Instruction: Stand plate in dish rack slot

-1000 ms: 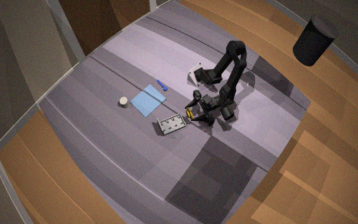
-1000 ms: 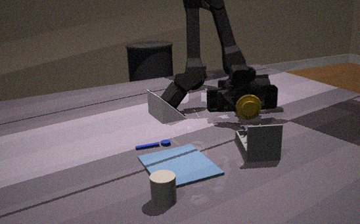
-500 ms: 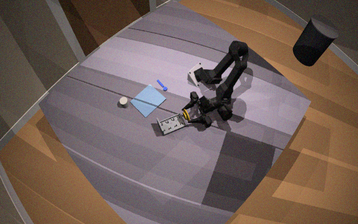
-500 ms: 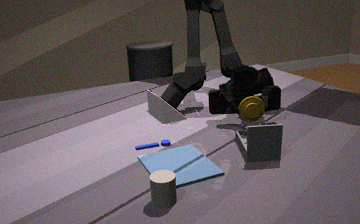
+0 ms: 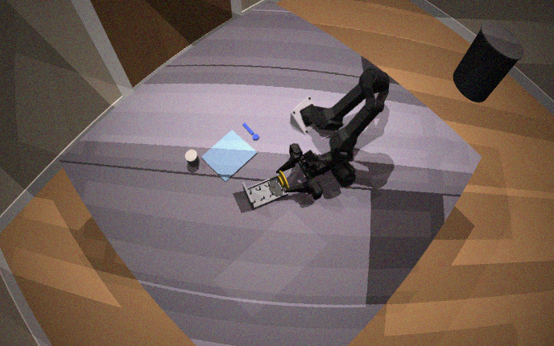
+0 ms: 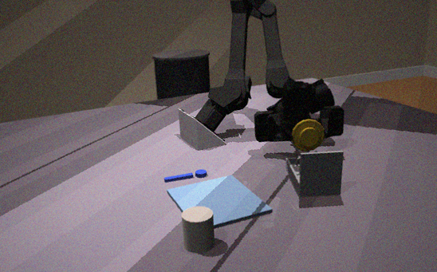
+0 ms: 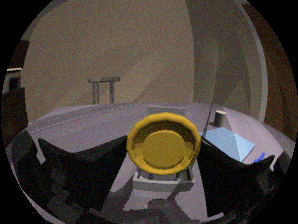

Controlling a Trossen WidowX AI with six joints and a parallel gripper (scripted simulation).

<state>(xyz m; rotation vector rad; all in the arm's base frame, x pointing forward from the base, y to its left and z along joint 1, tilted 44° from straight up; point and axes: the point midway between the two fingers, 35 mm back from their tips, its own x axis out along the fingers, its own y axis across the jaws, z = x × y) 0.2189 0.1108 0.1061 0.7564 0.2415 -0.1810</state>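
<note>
The grey dish rack lies 50 mm below my gripper tip, 50 mm ahead of it and 20 mm to the right of it. From my gripper tip the other things lie so: yellow plate 10 mm behind; then blue spoon 230 mm to the right, 60 mm below, 50 mm behind; then light blue mat 210 mm to the right, 70 mm below, 60 mm ahead.
</note>
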